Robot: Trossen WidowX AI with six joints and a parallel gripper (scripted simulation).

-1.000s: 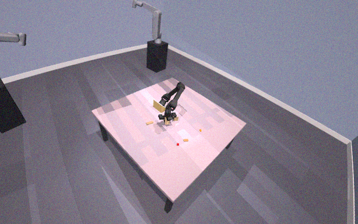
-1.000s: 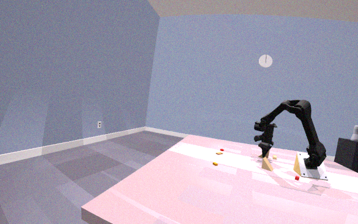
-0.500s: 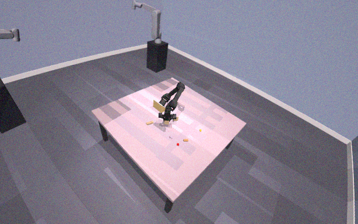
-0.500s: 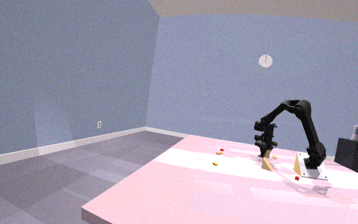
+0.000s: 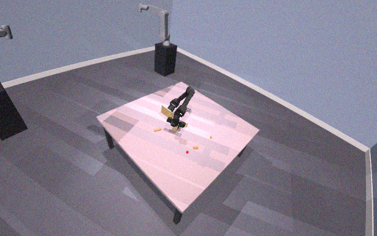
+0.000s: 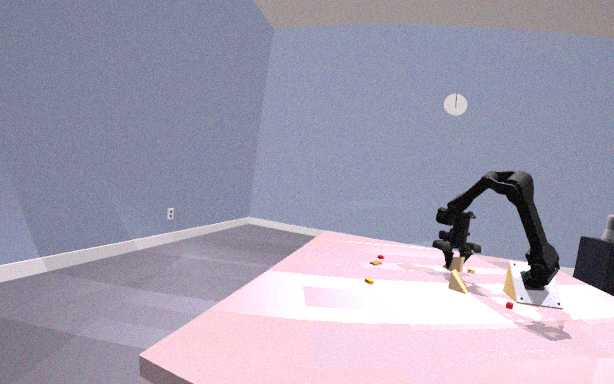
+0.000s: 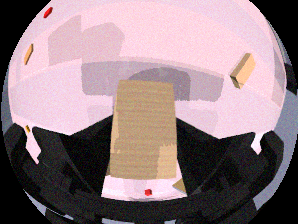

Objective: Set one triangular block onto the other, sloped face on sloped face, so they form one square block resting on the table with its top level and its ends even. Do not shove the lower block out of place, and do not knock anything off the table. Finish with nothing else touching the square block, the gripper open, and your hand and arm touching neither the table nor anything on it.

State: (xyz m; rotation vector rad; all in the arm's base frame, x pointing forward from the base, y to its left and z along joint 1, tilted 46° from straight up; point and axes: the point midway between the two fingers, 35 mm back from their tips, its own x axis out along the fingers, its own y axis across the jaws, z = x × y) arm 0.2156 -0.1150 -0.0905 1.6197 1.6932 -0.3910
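The tan triangular block lies 10 mm to the left of my gripper tip and 10 mm above it. Round my gripper tip: red cube (240 mm to the left, 100 mm behind, 30 mm below); then orange bit (330 mm ahead, 190 mm to the left, 30 mm below).
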